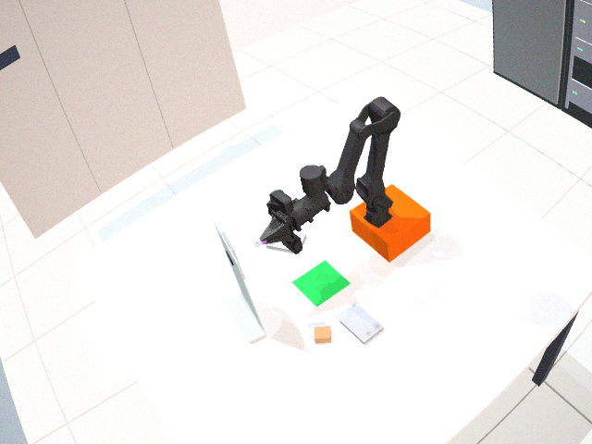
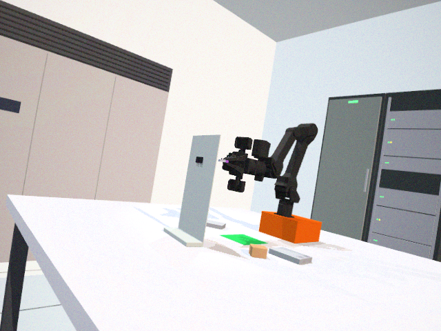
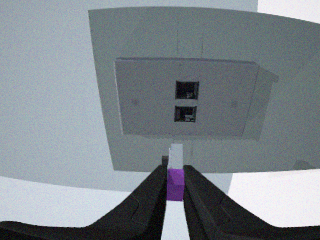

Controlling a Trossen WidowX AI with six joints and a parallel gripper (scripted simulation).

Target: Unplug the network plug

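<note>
Now: the green square 12 cm behind my gripper tip, 4 cm to the left of it and 25 cm below it. The rest, counted from my gripper tip: purple network plug (right at my gripper tip); grey upright panel (9 cm ahead, 2 cm to the right, 11 cm below); tan cube (18 cm to the left, 24 cm below).
</note>
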